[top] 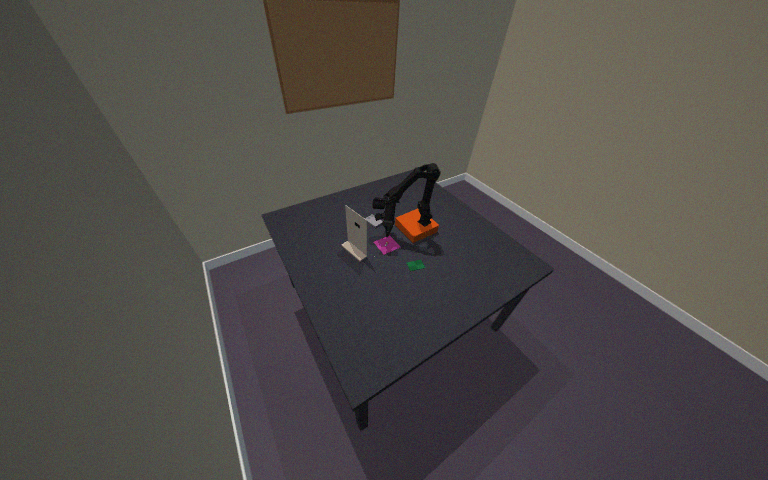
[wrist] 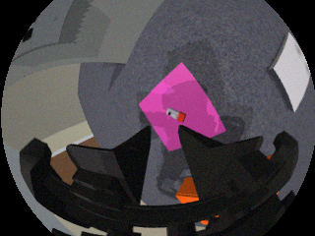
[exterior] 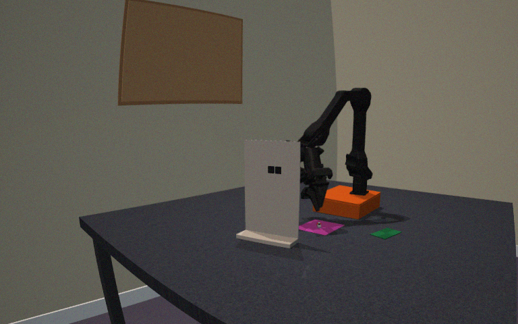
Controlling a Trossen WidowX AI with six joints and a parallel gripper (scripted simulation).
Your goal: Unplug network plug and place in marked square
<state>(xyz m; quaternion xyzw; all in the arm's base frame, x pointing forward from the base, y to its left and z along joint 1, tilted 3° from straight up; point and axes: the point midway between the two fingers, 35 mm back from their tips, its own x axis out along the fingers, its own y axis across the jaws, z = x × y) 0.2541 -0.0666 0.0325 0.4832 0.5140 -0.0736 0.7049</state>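
Right now the magenta square is 10 mm ahead of my gripper tip, 10 mm to the left of it and 60 mm below it. Also, from my gripper tip: upright grey panel: 170 mm ahead, 70 mm to the right, 70 mm above.
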